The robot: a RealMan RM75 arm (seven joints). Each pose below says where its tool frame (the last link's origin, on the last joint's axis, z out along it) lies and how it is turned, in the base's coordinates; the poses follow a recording.
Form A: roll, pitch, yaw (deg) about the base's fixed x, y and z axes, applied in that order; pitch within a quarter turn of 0, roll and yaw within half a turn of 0; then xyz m.
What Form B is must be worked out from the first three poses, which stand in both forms.
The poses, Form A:
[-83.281 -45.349 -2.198 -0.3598 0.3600 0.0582]
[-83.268 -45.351 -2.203 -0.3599 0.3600 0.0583]
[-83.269 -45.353 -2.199 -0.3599 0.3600 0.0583]
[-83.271 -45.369 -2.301 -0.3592 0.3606 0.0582]
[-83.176 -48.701 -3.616 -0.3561 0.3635 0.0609]
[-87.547 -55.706 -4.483 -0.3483 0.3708 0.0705]
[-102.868 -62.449 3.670 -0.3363 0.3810 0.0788]
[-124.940 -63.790 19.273 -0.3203 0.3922 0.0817]
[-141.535 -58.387 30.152 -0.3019 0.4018 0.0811]
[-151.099 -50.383 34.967 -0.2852 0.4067 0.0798]
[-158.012 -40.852 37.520 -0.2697 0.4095 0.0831]
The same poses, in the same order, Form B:
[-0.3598 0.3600 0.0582 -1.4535 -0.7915 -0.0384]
[-0.3599 0.3600 0.0583 -1.4533 -0.7915 -0.0384]
[-0.3599 0.3600 0.0583 -1.4533 -0.7916 -0.0384]
[-0.3592 0.3606 0.0582 -1.4534 -0.7918 -0.0402]
[-0.3561 0.3635 0.0609 -1.4517 -0.8500 -0.0631]
[-0.3483 0.3708 0.0705 -1.5280 -0.9723 -0.0782]
[-0.3363 0.3810 0.0788 -1.7954 -1.0899 0.0641]
[-0.3203 0.3922 0.0817 -2.1806 -1.1133 0.3364]
[-0.3019 0.4018 0.0811 -2.4703 -1.0190 0.5263]
[-0.2852 0.4067 0.0798 -2.6372 -0.8793 0.6103]
[-0.2697 0.4095 0.0831 -2.7578 -0.7130 0.6548]

